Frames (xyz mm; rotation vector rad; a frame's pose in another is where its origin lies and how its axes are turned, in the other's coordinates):
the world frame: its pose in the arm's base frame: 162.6 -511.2 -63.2 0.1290 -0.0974 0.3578
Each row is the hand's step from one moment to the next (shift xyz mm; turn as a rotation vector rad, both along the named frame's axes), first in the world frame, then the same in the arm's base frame.
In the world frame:
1: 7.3 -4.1 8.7 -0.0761 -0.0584 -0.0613
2: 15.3 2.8 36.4 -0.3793 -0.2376 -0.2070
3: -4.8 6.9 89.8 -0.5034 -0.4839 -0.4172
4: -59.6 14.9 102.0 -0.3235 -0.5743 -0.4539
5: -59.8 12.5 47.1 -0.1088 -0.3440 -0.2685
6: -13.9 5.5 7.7 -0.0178 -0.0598 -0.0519
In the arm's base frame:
1: 7.6 -2.6 9.0 -0.0458 -0.0715 -0.0758
2: 10.6 2.6 38.0 -0.2543 -0.3210 -0.2748
3: -13.4 -8.1 88.8 -0.2674 -0.5621 -0.5236
4: -68.2 -21.2 95.3 -0.0650 -0.5792 -0.5484
5: -63.6 -15.6 40.8 0.0400 -0.3183 -0.3152
6: -15.5 -0.8 6.6 0.0084 -0.0542 -0.0598

